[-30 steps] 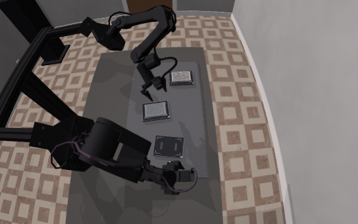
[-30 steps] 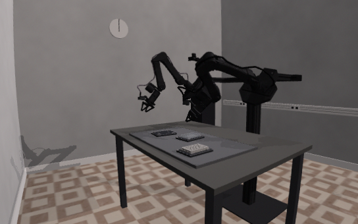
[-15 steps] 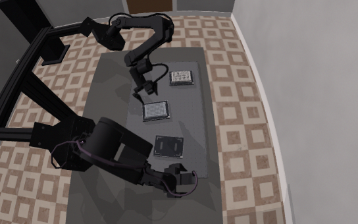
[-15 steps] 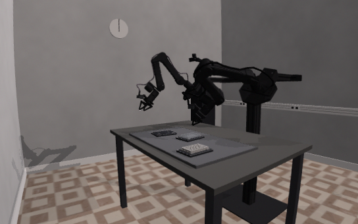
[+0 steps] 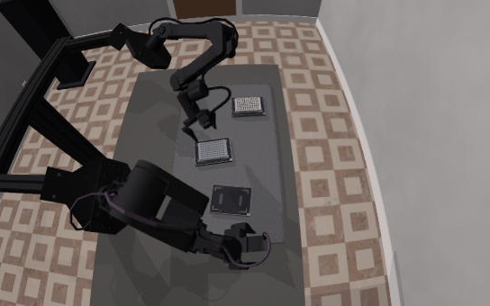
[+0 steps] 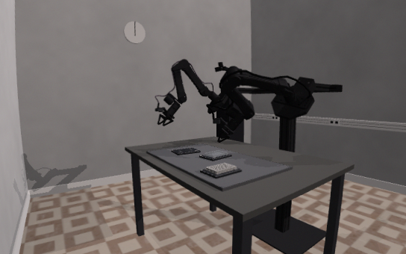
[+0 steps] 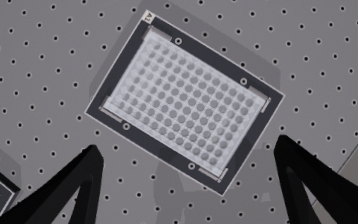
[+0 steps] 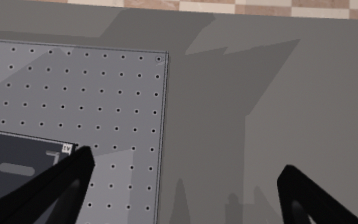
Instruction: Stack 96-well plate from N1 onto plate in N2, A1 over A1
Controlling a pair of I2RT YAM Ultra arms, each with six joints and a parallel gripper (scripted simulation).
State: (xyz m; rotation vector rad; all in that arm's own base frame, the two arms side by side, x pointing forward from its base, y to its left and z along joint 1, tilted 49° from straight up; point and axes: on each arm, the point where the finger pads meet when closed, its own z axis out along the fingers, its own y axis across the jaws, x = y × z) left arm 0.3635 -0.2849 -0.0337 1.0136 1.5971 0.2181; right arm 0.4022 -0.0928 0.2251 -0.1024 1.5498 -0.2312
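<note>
Right now the clear 96-well plate is 2 cm ahead of my left hand, 2 cm to the right of it and 10 cm below it. Round my left hand: black plate nest 2 cm ahead, 2 cm to the right, 11 cm below.
</note>
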